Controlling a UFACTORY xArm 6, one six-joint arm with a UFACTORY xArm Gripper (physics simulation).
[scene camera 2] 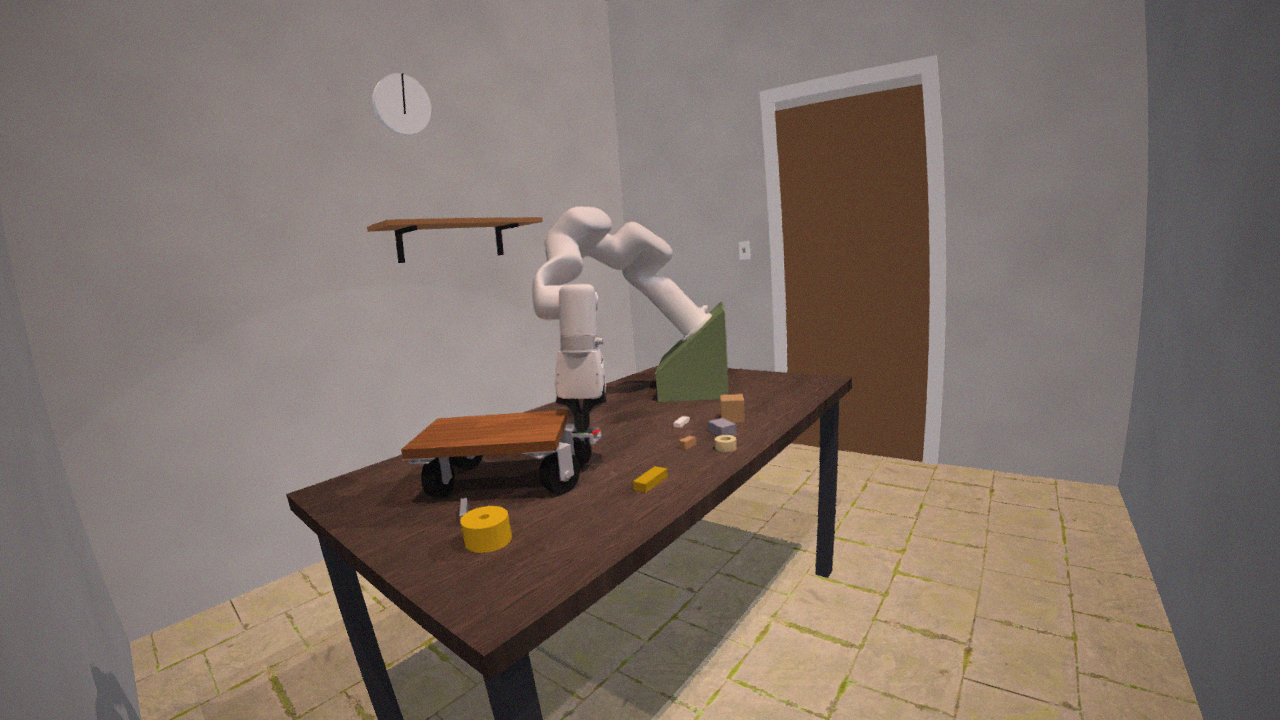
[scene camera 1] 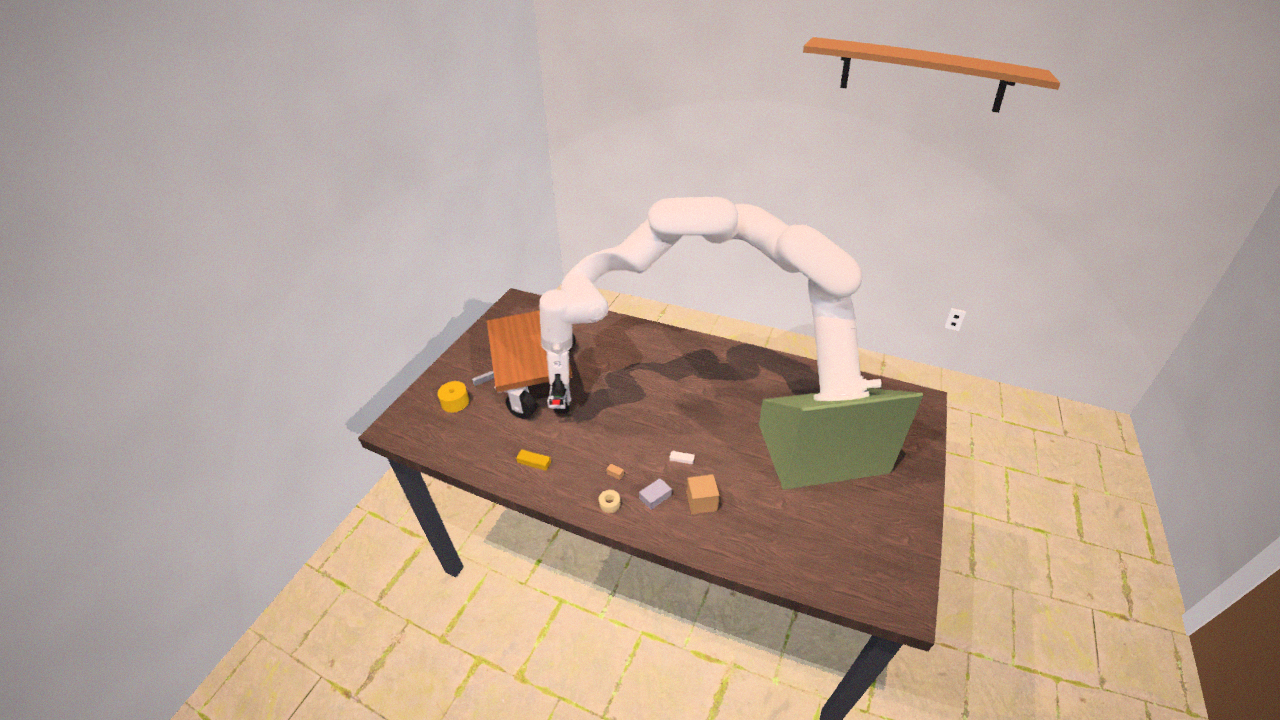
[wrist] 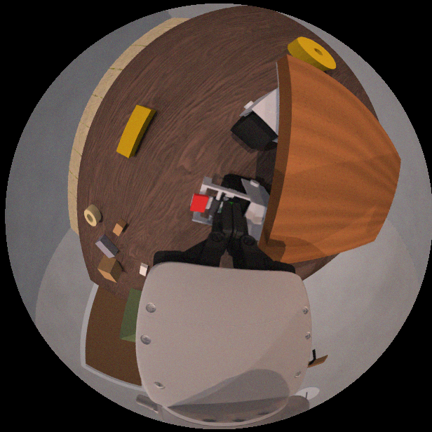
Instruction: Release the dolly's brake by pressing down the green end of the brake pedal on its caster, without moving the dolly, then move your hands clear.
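The dolly with its orange-brown wooden deck stands on its wheels at the table's far-left part. The brake pedal's red end sticks outward from the caster bracket. The pedal's green end shows as a small sliver beside the black fingertips, farther in than the red end; the fingers hide most of it. My gripper is shut and empty, pointing down at the green end. Whether the tips touch it, and the pedal's exact tilt, I cannot tell.
A yellow cylinder and a yellow block lie near the dolly. An orange cube, a lilac block and a cream ring are farther along the table.
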